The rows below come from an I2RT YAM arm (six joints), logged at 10 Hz.
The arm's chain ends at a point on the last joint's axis. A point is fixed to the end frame.
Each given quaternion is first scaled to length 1.
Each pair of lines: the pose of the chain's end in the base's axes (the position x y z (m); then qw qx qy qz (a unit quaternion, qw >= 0)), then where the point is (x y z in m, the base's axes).
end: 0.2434, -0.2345, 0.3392, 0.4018, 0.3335, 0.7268, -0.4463
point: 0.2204 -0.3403 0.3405
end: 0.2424, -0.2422, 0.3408, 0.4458, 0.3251, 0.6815, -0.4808
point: 0.2182 -0.3469 0.3538
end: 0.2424, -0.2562, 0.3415, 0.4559, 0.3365, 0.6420, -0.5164
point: 0.2111 -0.3577 0.3620
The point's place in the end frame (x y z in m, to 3 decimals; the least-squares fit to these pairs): -0.004 -0.060 0.090
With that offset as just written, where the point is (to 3 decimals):
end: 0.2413, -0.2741, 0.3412, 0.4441, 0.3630, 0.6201, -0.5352
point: 0.202 -0.373 0.363
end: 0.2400, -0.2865, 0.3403, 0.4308, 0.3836, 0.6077, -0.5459
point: 0.195 -0.383 0.361
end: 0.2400, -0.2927, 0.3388, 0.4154, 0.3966, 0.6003, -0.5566
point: 0.190 -0.387 0.360
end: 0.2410, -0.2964, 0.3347, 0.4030, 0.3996, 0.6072, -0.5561
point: 0.190 -0.390 0.355
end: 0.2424, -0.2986, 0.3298, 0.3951, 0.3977, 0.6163, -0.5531
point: 0.192 -0.393 0.349
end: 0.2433, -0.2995, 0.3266, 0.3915, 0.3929, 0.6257, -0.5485
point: 0.195 -0.395 0.345
